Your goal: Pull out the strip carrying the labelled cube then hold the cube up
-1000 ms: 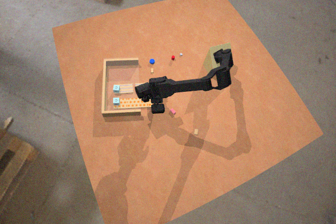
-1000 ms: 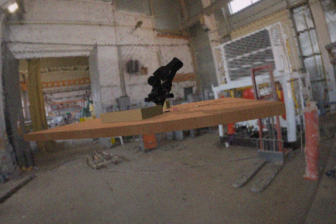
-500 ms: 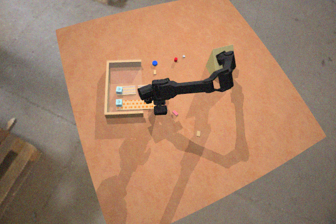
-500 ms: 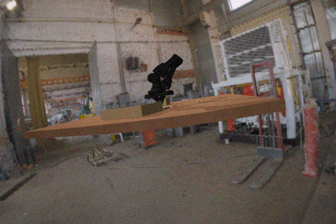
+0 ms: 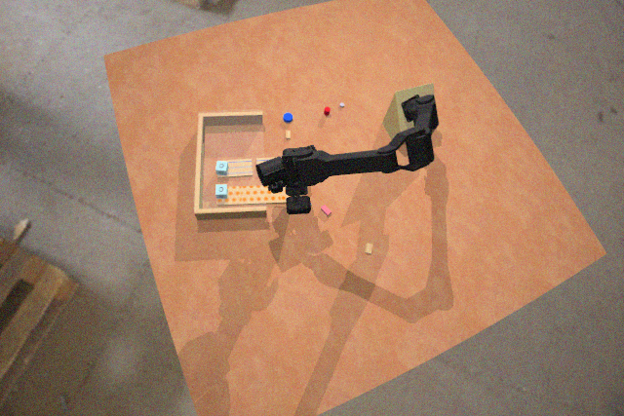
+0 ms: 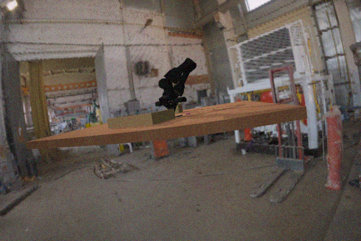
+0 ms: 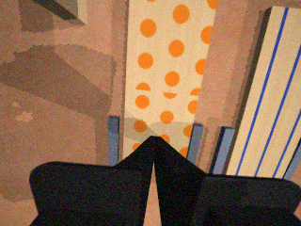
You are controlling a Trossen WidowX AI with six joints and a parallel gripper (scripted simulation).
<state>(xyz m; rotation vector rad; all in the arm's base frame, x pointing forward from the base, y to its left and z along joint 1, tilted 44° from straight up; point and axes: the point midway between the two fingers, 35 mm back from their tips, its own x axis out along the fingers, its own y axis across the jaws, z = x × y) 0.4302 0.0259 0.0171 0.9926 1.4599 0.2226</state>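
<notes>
My gripper tip is now 5 cm past the pink block and 9 cm to the right of it. Round my gripper tip: blue disc (11 cm behind, 24 cm to the right); red cylinder (24 cm behind, 20 cm to the right, 1 cm above); orange-dotted strip (9 cm ahead, 4 cm to the right).
</notes>
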